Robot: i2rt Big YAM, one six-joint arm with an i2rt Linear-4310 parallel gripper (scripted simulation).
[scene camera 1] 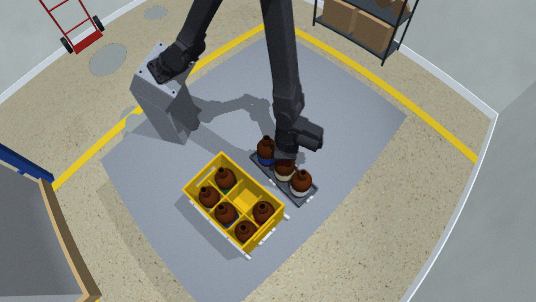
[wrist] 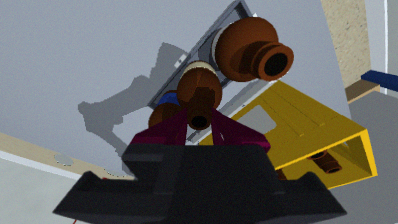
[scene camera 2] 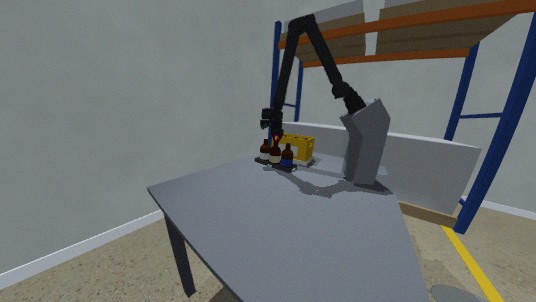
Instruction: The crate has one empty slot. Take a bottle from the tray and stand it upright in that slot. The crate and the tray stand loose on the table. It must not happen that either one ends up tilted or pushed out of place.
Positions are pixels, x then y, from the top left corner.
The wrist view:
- my gripper: 199, 111
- yellow crate: 297, 126
